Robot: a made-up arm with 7 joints.
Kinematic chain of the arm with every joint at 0, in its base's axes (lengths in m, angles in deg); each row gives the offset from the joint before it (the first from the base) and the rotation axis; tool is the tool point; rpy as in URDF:
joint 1: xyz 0 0 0.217 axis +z
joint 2: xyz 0 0 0 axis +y
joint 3: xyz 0 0 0.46 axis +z
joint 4: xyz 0.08 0 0 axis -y
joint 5: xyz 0.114 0 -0.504 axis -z
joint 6: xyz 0 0 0 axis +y
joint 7: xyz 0.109 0 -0.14 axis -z
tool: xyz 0 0 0 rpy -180 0 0
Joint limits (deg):
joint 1: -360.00..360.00
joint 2: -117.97..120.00
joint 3: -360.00..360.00
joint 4: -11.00..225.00
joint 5: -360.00..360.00
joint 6: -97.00..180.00
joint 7: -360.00..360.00
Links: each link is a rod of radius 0.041 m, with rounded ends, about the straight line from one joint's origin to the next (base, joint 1, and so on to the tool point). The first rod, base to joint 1, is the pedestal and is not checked.
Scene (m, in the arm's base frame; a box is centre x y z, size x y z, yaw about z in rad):
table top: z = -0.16
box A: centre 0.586 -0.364 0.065 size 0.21 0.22 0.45 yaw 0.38
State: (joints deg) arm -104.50 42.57 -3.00 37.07 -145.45 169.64 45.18
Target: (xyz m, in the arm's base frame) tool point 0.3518 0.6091 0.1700
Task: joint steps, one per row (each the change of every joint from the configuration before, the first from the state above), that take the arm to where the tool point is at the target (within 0.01 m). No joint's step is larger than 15 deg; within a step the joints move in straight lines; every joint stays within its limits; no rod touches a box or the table.
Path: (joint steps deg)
1: 8.98 -7.43 13.55 -9.37 -6.74 -5.86 -5.02
2: 8.97 -7.43 13.55 -9.36 -6.75 -5.87 -5.02
3: 8.98 -7.44 13.55 -9.37 -6.74 -5.86 -5.02
4: 8.97 -7.43 13.56 -9.36 -6.74 -5.87 -5.03
5: 13.07 6.78 2.17 7.73 0.98 -1.48 3.35
6: 13.08 6.78 2.17 7.73 0.98 -1.49 3.35
7: 13.07 6.77 2.17 7.74 0.98 -1.49 3.35
8: 13.08 6.78 2.17 7.73 0.98 -1.48 3.34
9: 13.07 6.78 2.18 7.73 0.98 -1.49 3.35
10: 13.07 6.78 2.17 7.73 0.99 -1.49 3.35

